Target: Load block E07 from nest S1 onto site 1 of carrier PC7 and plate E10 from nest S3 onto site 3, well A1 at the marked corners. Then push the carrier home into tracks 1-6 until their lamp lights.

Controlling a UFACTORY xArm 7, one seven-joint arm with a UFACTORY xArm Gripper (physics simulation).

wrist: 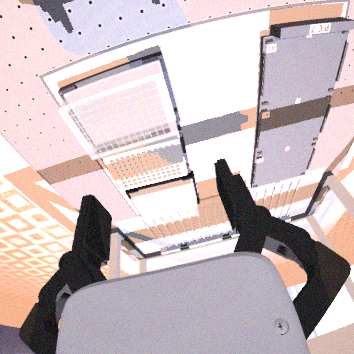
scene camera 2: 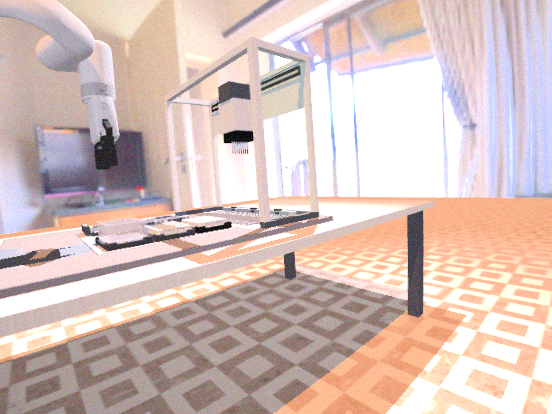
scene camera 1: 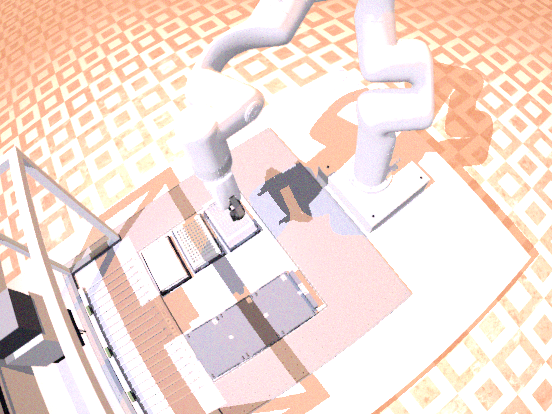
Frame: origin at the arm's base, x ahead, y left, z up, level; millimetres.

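Seen in the pictures: gripper, between the fingertips: [wrist: 157, 189] [scene camera 2: 106, 167] [scene camera 1: 228, 201]; arm's base, origin of its link: [scene camera 1: 369, 173].
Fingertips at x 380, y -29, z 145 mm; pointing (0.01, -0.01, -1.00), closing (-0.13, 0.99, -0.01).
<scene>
Offsets run from my fingertips to a thing's middle. "spot": to the spot under its first point.
My gripper [scene camera 1: 236, 210] [scene camera 2: 106, 160] [wrist: 157, 189] is open and empty, high above the row of nests. A tall clear block {dx +14, dy -37, dz -150 mm} [scene camera 1: 240, 235] [scene camera 2: 120, 228] [wrist: 125, 115] sits in the nest nearest the arm's base. A plate with many small wells {dx +121, dy -24, dz -163 mm} [scene camera 1: 192, 245] [wrist: 145, 167] sits in the middle nest. A flat white plate {dx +229, dy -6, dz -163 mm} [scene camera 1: 165, 264] [scene camera 2: 205, 221] [wrist: 167, 202] sits in the far nest. Nest labels and the names E07 and E10 are not readable. The grey carrier {dx +87, dy +239, dz -168 mm} [scene camera 1: 295, 300] [wrist: 300, 65], marked PC7 on its end bar {spot: dx -68, dy +221, dz -152 mm} [wrist: 320, 28], lies flat beside the nests and bears no labware.
Ribbed tracks {spot: dx +343, dy +112, dz -179 mm} [scene camera 1: 145, 320] [wrist: 220, 215] run beyond the carrier and nests, with small green parts {spot: dx +475, dy +154, dz -161 mm} [scene camera 1: 108, 351] at their far end. A white gantry frame [scene camera 1: 70, 197] [scene camera 2: 257, 125] stands over that end and holds a pipetting head {dx +439, dy +150, dz +166 mm} [scene camera 2: 237, 117]. The arm's base [scene camera 1: 380, 200] stands opposite.
</scene>
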